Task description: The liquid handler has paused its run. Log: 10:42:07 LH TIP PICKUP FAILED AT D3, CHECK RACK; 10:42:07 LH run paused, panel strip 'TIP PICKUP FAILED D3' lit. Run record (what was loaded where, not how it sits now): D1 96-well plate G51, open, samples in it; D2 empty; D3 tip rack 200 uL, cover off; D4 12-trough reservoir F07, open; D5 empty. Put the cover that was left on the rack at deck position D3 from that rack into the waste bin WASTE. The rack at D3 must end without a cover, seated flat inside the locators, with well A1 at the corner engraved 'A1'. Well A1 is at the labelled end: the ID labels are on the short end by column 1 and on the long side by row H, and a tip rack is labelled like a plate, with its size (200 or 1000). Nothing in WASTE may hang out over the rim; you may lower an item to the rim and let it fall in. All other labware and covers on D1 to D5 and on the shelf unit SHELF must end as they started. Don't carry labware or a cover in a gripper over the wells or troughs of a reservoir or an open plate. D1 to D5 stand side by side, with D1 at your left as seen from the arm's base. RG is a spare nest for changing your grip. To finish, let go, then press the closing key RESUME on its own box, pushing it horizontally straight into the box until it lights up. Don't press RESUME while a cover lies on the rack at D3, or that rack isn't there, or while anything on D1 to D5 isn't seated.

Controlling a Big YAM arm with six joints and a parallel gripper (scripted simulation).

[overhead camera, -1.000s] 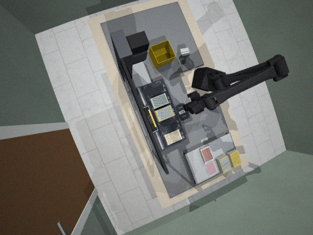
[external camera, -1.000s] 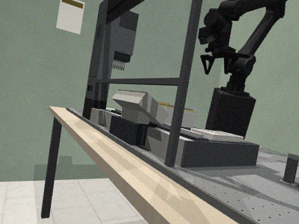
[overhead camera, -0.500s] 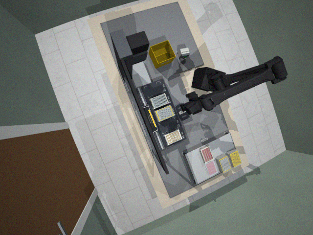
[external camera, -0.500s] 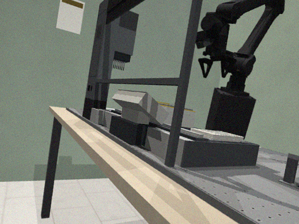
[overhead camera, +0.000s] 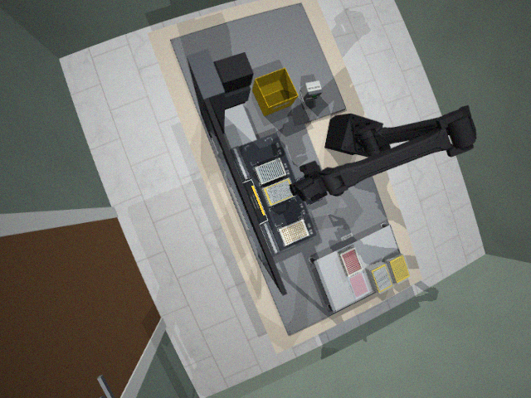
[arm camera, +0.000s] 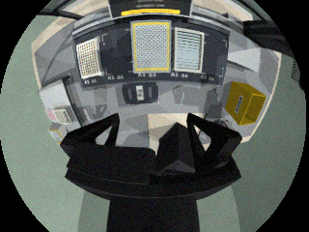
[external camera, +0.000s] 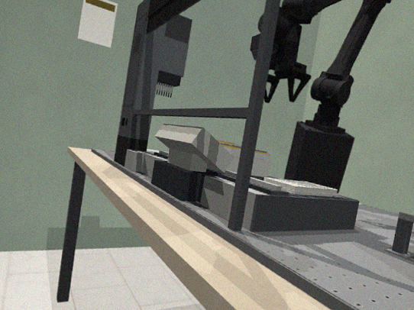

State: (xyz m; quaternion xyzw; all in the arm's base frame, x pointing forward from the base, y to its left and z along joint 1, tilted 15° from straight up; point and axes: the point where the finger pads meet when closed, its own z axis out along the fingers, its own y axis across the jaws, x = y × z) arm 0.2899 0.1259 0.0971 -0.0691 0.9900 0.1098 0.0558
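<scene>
Now: the clear cover 90 mm ahead of my hand, 20 mm to the left of it and 140 mm below it. Round my hand: gantry post 230 mm ahead, 300 mm to the left, 30 mm below; then cream plate 60 mm ahead, 220 mm to the left, 200 mm below; then yellow-framed tip rack 90 mm ahead, 10 mm to the left, 160 mm below.
</scene>
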